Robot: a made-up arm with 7 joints.
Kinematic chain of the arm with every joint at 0, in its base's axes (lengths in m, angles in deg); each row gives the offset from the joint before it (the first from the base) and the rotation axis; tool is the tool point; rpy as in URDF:
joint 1: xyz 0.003 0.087 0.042 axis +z
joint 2: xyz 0.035 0.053 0 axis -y
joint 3: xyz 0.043 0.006 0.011 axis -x
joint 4: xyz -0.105 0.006 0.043 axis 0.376 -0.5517 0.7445
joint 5: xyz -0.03 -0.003 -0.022 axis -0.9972 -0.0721 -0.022
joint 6: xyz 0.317 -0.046 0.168 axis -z
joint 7: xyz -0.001 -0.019 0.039 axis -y
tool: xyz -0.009 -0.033 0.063 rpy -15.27 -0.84 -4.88
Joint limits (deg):
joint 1: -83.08..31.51
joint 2: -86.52..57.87
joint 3: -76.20..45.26
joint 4: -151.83..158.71
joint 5: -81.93..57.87
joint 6: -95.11..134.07
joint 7: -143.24..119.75
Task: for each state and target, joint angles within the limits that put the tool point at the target. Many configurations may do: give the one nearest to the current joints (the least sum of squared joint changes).
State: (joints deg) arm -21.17 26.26 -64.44 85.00 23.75 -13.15 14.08
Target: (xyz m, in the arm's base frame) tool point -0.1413 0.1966 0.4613
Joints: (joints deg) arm -31.53 10.91 -18.50 68.31 50.07 -27.98 -4.23
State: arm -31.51 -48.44 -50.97 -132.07 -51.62 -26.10 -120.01
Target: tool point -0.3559 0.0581 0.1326
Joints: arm -45.94 -54.96 -57.61 -123.28 -52.56 -25.32 -132.69
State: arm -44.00 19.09 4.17 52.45 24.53 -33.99 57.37
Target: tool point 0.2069 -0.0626 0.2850
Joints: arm -28.90 -8.95 -2.66 33.89 -8.56 -22.27 75.95
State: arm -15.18 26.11 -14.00 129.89 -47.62 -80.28 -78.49
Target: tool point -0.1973 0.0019 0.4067
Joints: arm -11.76 21.71 -23.22 127.68 -45.76 -86.71 -80.10
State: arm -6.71 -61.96 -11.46 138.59 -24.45 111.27 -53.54
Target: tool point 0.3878 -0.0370 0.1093
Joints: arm -13.61 -77.94 -5.61 136.45 -33.35 102.80 -49.93
